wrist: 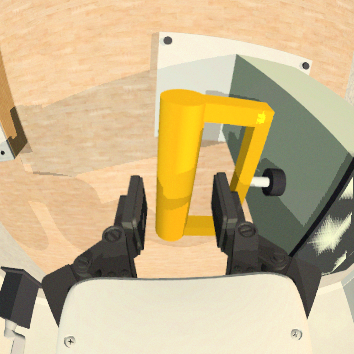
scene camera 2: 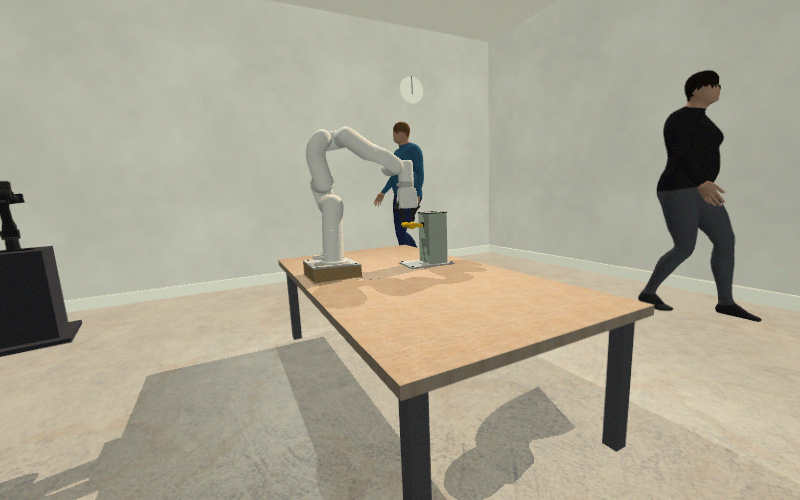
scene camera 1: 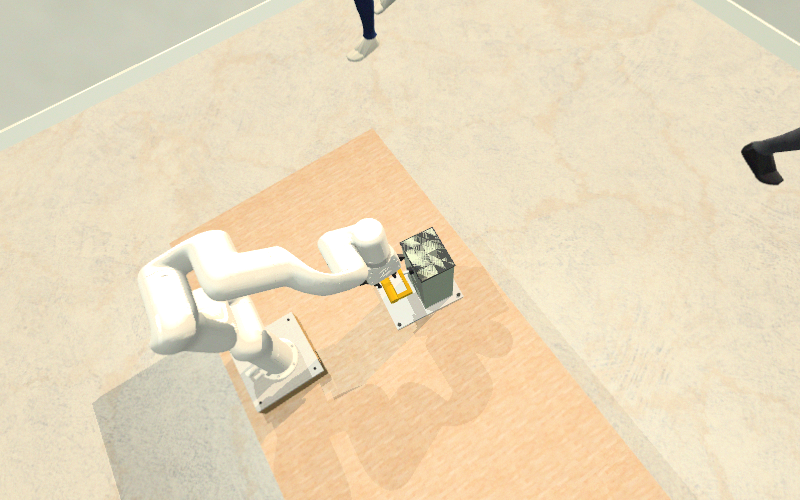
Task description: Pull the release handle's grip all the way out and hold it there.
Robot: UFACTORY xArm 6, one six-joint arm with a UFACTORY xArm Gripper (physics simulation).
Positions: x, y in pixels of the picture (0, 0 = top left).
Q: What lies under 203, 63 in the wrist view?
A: A white base plate.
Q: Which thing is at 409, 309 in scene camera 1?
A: A white base plate.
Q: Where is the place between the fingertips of my gripper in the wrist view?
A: At 178, 189
